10 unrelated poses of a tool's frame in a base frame.
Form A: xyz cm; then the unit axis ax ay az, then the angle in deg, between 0 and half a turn.
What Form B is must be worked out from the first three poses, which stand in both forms.
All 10 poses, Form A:
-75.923 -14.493 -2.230 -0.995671 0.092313 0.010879 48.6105
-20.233 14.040 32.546 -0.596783 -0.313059 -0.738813 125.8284
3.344 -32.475 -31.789 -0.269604 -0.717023 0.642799 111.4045
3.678 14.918 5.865 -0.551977 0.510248 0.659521 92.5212
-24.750 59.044 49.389 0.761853 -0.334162 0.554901 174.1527
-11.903 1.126 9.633 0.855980 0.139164 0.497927 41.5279
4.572 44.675 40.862 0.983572 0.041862 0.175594 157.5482
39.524 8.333 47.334 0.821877 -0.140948 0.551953 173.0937
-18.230 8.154 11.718 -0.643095 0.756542 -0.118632 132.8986
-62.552 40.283 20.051 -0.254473 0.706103 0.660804 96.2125
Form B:
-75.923 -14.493 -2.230 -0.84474 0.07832 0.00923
-20.233 14.040 32.546 -1.31061 -0.68751 -1.62252
3.344 -32.475 -31.789 -0.52421 -1.39416 1.24984
3.678 14.918 5.865 -0.89133 0.82395 1.06499
-24.750 59.044 49.389 2.31568 -1.01570 1.68664
-11.903 1.126 9.633 0.62041 0.10087 0.36090
4.572 44.675 40.862 2.70456 0.11511 0.48284
39.524 8.333 47.334 2.48294 -0.42581 1.66748
-18.230 8.154 11.718 -1.49167 1.75481 -0.27517
-62.552 40.283 20.051 -0.42732 1.18571 1.10964

